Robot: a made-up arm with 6 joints. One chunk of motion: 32 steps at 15 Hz.
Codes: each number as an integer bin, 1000 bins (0 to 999) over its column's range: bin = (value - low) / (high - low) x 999, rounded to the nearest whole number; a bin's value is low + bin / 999 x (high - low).
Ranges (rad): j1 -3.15..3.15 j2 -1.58..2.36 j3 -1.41..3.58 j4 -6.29..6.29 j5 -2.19..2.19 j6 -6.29..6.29
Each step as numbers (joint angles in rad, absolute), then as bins.
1 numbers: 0.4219 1.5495 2.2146 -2.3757 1.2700 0.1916
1 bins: 566 793 726 311 789 515
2 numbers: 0.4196 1.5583 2.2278 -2.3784 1.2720 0.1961
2 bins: 566 796 728 311 790 515
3 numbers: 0.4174 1.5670 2.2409 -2.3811 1.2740 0.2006
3 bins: 566 798 731 310 790 515
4 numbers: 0.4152 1.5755 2.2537 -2.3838 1.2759 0.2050
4 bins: 565 800 733 310 791 516
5 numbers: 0.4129 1.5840 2.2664 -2.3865 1.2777 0.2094
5 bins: 565 802 736 310 791 516
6 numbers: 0.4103 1.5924 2.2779 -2.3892 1.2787 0.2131
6 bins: 565 804 738 310 791 516
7 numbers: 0.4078 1.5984 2.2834 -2.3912 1.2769 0.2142
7 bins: 564 806 739 310 791 517
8 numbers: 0.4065 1.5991 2.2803 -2.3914 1.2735 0.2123
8 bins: 564 806 739 310 790 516
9 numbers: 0.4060 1.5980 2.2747 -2.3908 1.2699 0.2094
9 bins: 564 806 738 310 789 516
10 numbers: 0.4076 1.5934 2.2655 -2.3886 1.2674 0.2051
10 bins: 564 805 736 310 789 516
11 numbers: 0.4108 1.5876 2.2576 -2.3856 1.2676 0.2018
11 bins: 565 803 734 310 789 516
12 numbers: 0.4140 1.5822 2.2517 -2.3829 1.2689 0.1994
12 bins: 565 802 733 310 789 515
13 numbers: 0.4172 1.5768 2.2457 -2.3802 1.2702 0.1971
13 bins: 566 800 732 310 789 515
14 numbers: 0.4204 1.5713 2.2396 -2.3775 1.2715 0.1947
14 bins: 566 799 731 311 790 515
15 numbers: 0.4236 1.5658 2.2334 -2.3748 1.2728 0.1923
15 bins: 567 798 729 311 790 515
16 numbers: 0.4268 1.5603 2.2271 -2.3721 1.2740 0.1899
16 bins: 567 796 728 311 790 515
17 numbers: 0.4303 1.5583 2.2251 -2.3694 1.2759 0.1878
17 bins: 568 796 728 311 791 514
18 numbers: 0.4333 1.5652 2.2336 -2.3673 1.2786 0.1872
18 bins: 568 797 729 312 791 514
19 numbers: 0.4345 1.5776 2.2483 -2.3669 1.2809 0.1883
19 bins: 568 801 732 312 792 514
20 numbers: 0.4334 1.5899 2.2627 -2.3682 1.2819 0.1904
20 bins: 568 804 735 311 792 515
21 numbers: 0.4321 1.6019 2.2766 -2.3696 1.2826 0.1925
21 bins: 568 807 738 311 792 515
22 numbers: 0.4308 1.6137 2.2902 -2.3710 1.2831 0.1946
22 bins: 568 810 741 311 792 515
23 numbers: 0.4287 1.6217 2.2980 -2.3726 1.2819 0.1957
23 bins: 567 812 742 311 792 515
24 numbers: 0.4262 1.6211 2.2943 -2.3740 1.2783 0.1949
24 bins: 567 812 742 311 791 515
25 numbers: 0.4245 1.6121 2.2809 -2.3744 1.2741 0.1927
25 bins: 567 809 739 311 790 515
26 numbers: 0.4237 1.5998 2.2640 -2.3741 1.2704 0.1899
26 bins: 567 806 736 311 789 515
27 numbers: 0.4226 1.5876 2.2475 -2.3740 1.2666 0.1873
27 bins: 567 803 732 311 788 514
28 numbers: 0.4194 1.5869 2.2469 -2.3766 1.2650 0.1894
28 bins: 566 803 732 311 788 515
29 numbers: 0.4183 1.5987 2.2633 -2.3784 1.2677 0.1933
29 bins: 566 806 735 311 789 515
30 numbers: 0.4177 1.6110 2.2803 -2.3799 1.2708 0.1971
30 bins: 566 809 739 311 789 515
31 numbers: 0.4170 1.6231 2.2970 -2.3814 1.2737 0.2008
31 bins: 566 812 742 310 790 515
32 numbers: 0.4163 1.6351 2.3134 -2.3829 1.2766 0.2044
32 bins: 566 815 745 310 791 516
